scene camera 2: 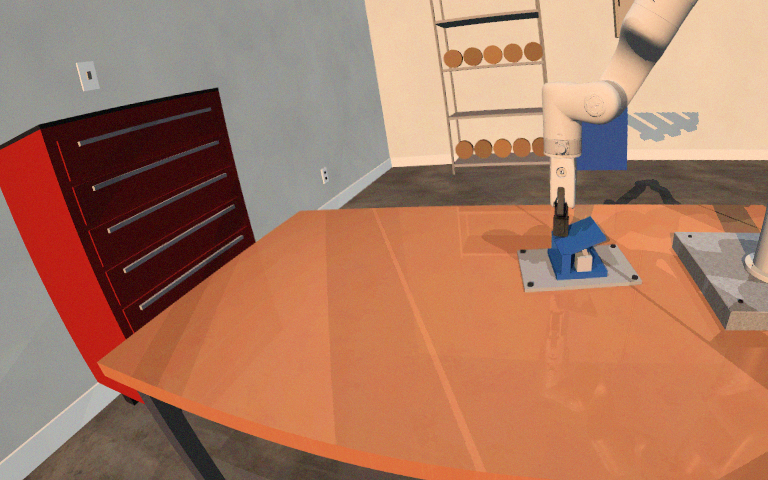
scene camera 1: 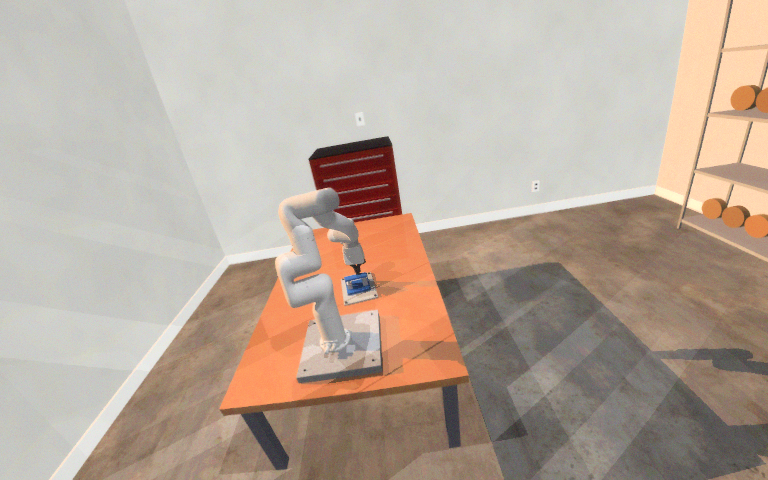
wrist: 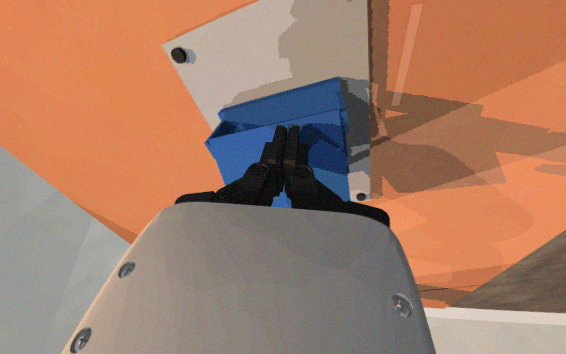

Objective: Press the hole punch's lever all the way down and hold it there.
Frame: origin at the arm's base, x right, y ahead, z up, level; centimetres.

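Seen in the pictures: gripper, fingertip midpoint: (scene camera 2: 560, 234) (scene camera 1: 358, 273) (wrist: 288, 142); arm's base at its link origin: (scene camera 1: 335, 340).
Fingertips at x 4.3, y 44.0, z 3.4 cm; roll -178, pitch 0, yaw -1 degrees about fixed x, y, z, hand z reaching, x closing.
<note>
Offsets run from my fingertips to a thing's middle. "pt": to the spot under its first point. Level surfaces: height alone.
The blue hole punch @[pt dx -1.1, dy -1.9, dz -5.0 cm] (scene camera 1: 357, 283) (scene camera 2: 577, 273) stands on a pale plate @[dx -0.7, dy -3.6, dz -6.4 cm] (scene camera 1: 365, 298) (scene camera 2: 535, 272) (wrist: 240, 55). Its blue lever @[dx -0.7, dy -3.6, dz +0.3 cm] (scene camera 2: 583, 234) (wrist: 240, 155) is tilted in scene camera 2, its edge towards the arm's base raised and its other end lower. A small white block @[pt dx -5.8, dy -5.1, dz -3.1 cm] (scene camera 2: 583, 262) shows beneath the raised part. My gripper (scene camera 1: 357, 273) (scene camera 2: 560, 235) (wrist: 288, 142) is shut and empty, pointing down. Its fingertips are at the lever's lower end, away from the arm's base, and overlap the lever in the wrist view. Exact contact is hard to tell.
The arm's grey base plate (scene camera 1: 362, 362) (scene camera 2: 702, 283) is on the orange table @[dz -7.0 cm] (scene camera 1: 419, 333) (scene camera 2: 396, 339), near the punch. A red drawer cabinet (scene camera 1: 357, 183) (scene camera 2: 158, 192) stands beyond the table's far end. A shelf rack (scene camera 2: 495, 114) stands by the wall.
</note>
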